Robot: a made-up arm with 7 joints.
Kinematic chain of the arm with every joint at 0, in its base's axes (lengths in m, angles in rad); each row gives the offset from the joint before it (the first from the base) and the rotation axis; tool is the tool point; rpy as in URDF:
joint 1: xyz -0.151 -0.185 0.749 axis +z
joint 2: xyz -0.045 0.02 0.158 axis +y
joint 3: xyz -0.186 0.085 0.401 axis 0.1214 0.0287 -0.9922
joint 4: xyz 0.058 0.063 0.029 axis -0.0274 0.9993 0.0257
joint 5: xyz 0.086 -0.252 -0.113 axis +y
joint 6: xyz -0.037 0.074 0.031 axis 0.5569 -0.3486 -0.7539
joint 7: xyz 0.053 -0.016 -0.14 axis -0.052 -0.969 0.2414
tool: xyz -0.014 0.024 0.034 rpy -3.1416 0 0
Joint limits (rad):
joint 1: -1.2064..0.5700
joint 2: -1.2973..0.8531
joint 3: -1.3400..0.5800
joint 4: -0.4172..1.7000
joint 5: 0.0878..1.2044
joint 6: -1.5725..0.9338
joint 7: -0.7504..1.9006
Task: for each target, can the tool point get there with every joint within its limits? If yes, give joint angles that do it. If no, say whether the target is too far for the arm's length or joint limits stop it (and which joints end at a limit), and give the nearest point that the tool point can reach.
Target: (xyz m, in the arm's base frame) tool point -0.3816 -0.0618 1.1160
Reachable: yes | joints -0.7628 -0.4012 -0.4838 0.4467 0.3976 -0.8330 1.2048
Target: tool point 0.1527 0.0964 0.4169
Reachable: no: joint limits stop it (at a limit: joint 1, joint 2, joint 3, joint 5, joint 6, joint 7) | nearest point -0.1814 0.1961 0.6552 | short by 0.422 m
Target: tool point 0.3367 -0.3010 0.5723
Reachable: no: joint limits stop it (at a limit: joint 2, joint 4, joint 5, joint 6, joint 7) | nearest point 0.1589 -0.2587 1.0116 | short by 0.476 m
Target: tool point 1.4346 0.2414 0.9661
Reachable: no: too far | nearest point 0.2180 -0.0858 1.1284 | short by 1.270 m
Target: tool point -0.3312 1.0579 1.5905
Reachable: no: too far | nearest point -0.3001 0.3647 1.2091 | short by 0.792 m
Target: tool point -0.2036 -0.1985 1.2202
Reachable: yes | joints -0.4378 0.3317 -0.2112 0.0926 0.9323 -1.0249 -0.0420
